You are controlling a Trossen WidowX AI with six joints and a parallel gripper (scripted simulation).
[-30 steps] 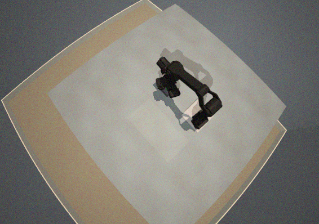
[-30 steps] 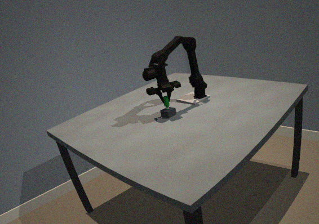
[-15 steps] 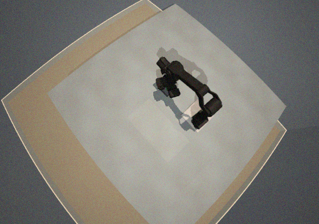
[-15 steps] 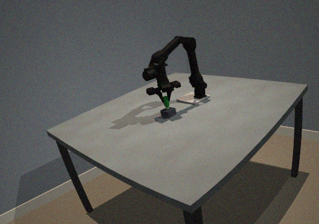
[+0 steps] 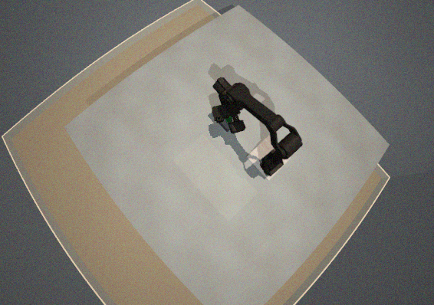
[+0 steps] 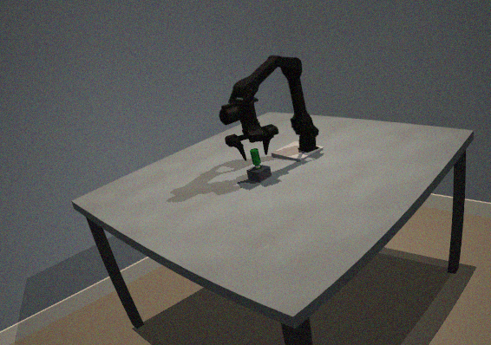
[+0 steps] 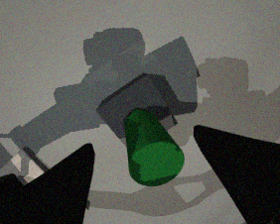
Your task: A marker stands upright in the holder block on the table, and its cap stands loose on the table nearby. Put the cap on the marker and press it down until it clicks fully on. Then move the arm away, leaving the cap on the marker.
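The green cap is 10 mm above my gripper tip. Round my gripper tip: dark grey holder block (60 mm below).
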